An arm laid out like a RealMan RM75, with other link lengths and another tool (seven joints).
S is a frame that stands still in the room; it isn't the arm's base.
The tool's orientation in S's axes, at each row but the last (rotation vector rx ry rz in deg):
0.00, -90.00, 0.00
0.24, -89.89, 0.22
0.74, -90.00, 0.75
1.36, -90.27, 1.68
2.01, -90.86, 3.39
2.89, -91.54, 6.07
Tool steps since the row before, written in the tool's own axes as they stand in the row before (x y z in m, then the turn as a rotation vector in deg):
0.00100, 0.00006, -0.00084, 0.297, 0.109, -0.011
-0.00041, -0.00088, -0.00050, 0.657, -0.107, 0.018
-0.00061, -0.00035, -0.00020, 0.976, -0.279, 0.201
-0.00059, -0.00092, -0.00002, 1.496, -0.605, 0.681
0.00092, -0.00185, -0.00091, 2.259, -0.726, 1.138
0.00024, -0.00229, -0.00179, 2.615, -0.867, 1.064
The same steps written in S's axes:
0.00084, 0.00006, 0.00100, 0.011, 0.109, 0.297
0.00050, -0.00088, -0.00041, -0.016, -0.107, 0.657
0.00021, -0.00035, -0.00061, -0.196, -0.282, 0.976
0.00005, -0.00092, -0.00059, -0.668, -0.622, 1.495
0.00100, -0.00178, 0.00096, -1.129, -0.759, 2.253
0.00200, -0.00209, 0.00037, -1.052, -0.880, 2.616

